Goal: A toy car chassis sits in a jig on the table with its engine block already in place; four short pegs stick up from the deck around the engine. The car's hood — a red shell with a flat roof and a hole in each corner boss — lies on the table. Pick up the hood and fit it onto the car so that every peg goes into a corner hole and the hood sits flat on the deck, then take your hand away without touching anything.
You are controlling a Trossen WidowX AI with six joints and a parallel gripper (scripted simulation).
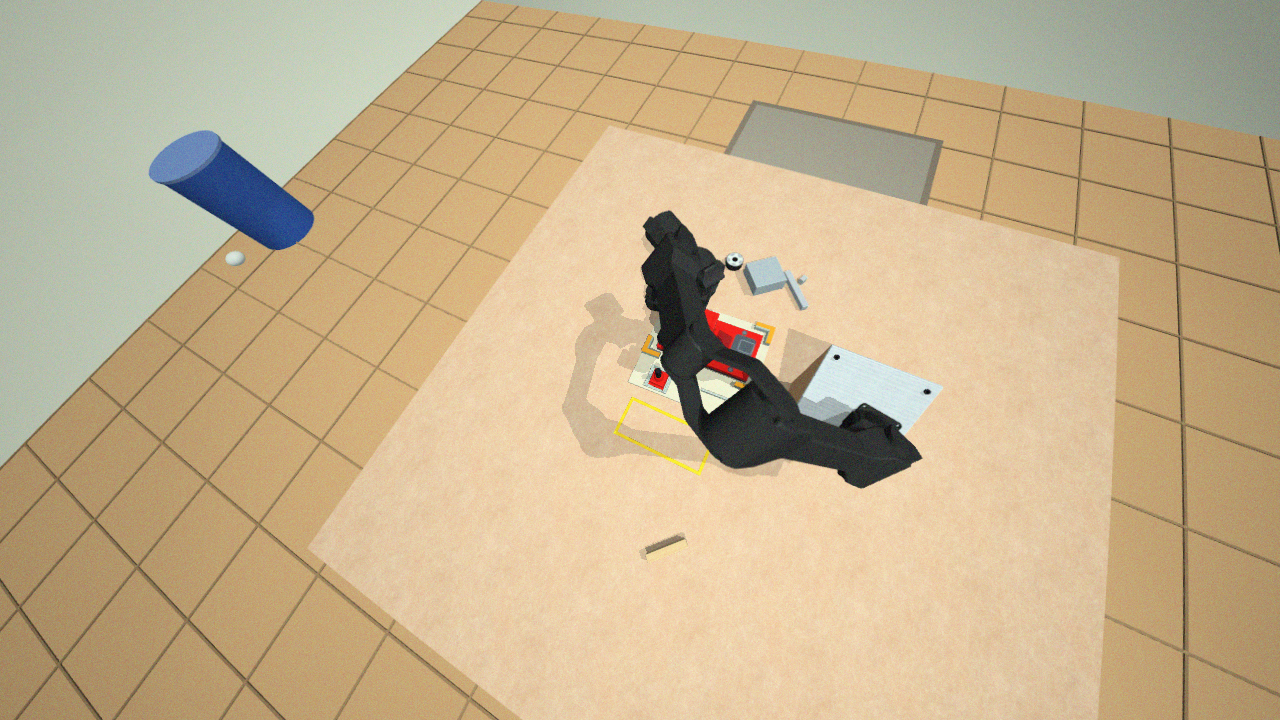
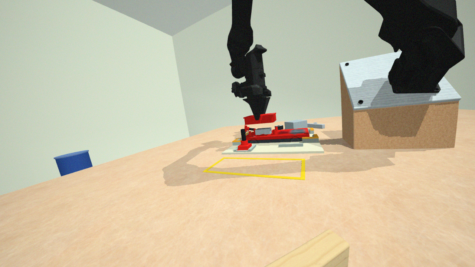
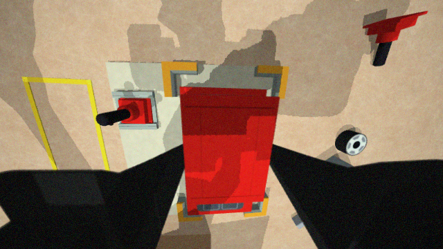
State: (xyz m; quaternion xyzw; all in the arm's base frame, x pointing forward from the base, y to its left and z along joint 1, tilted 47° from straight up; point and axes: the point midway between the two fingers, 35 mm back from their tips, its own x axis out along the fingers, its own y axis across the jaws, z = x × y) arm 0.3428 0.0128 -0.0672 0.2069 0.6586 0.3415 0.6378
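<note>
My gripper tip is now 5 cm above the grey engine block and 1 cm past it. From my gripper tip the other things lie so: wheel: 23 cm to the right, 7 cm below, 1 cm ahead; jig plate: 6 cm below, 4 cm behind, 1 cm to the left; red hood: right at my gripper tip.
</note>
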